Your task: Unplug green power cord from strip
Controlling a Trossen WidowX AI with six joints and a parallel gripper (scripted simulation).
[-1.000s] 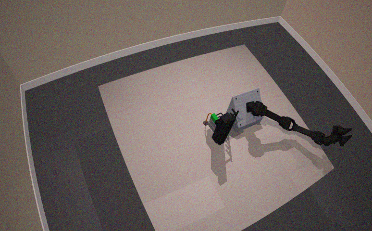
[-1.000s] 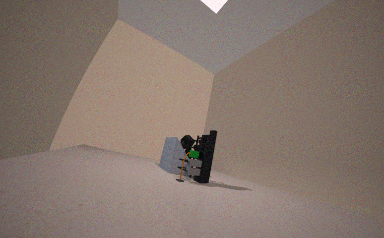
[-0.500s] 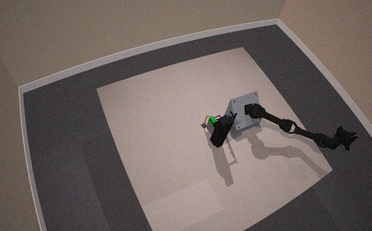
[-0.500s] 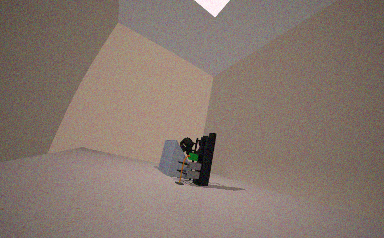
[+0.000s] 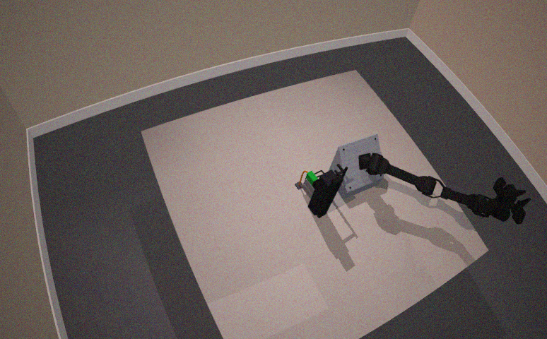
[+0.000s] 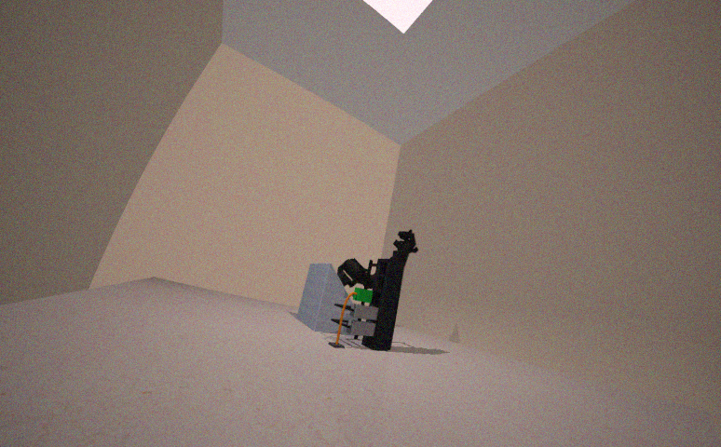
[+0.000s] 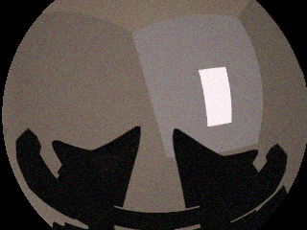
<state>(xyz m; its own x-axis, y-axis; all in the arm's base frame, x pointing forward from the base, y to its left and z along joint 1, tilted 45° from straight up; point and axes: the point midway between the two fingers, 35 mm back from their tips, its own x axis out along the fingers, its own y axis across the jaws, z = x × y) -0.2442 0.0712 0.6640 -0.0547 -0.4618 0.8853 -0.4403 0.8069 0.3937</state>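
The green plug lies 53 cm ahead of my gripper tip, 51 cm to the right of it and 43 cm below it.
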